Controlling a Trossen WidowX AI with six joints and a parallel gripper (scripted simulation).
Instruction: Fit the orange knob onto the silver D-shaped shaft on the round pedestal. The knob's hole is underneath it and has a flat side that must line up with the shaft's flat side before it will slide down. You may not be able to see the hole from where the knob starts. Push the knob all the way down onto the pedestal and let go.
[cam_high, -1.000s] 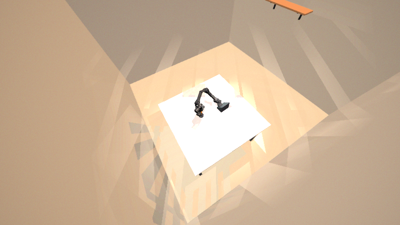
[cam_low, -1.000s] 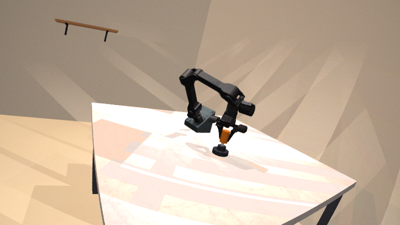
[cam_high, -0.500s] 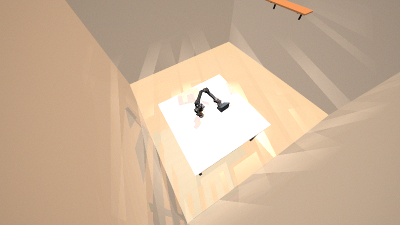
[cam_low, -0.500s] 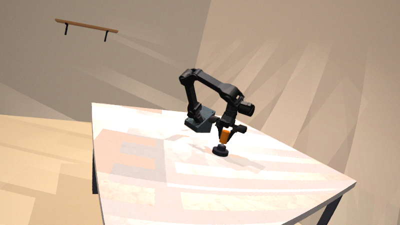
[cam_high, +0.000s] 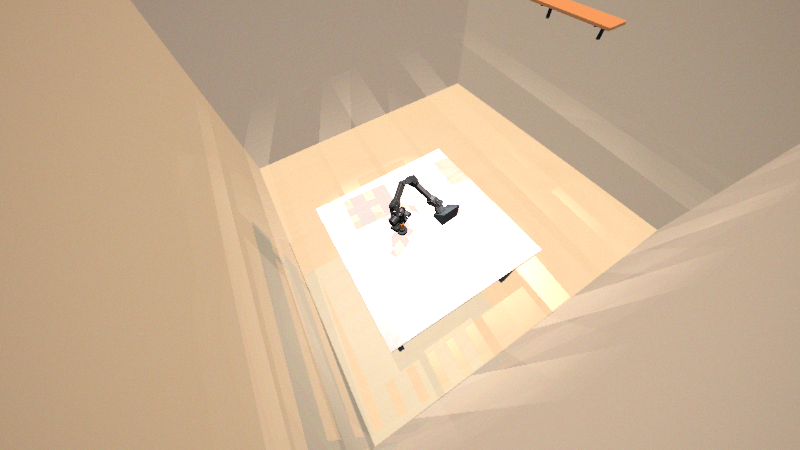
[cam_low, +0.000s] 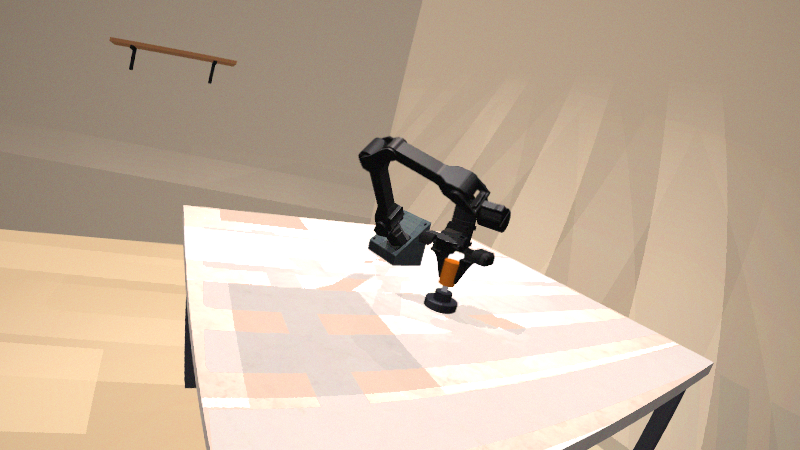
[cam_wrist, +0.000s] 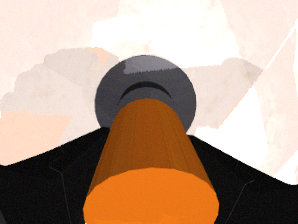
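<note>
Now: the orange knob 30 mm above my gripper tip. Also, from my gripper tip: round pedestal: 40 mm below.
</note>
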